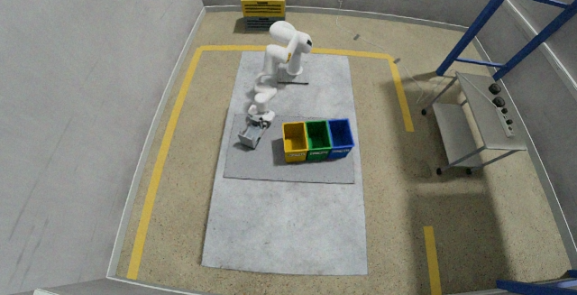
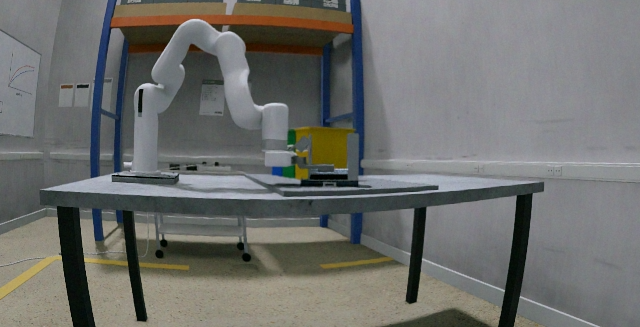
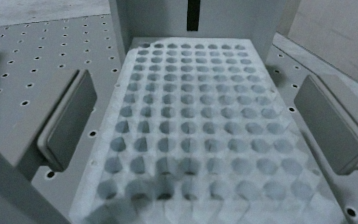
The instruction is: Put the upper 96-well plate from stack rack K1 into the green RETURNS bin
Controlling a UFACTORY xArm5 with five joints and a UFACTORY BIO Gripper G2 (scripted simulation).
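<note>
My hand is 2 cm short of the dark plate, 2 cm above it and 1 cm to the left of it. The rest, counted from my hand: blue bin: 52 cm to the left, 4 cm ahead, 4 cm above; yellow bin: 26 cm to the left, 8 cm ahead, 4 cm above; green bin: 39 cm to the left, 6 cm ahead, 4 cm above.
</note>
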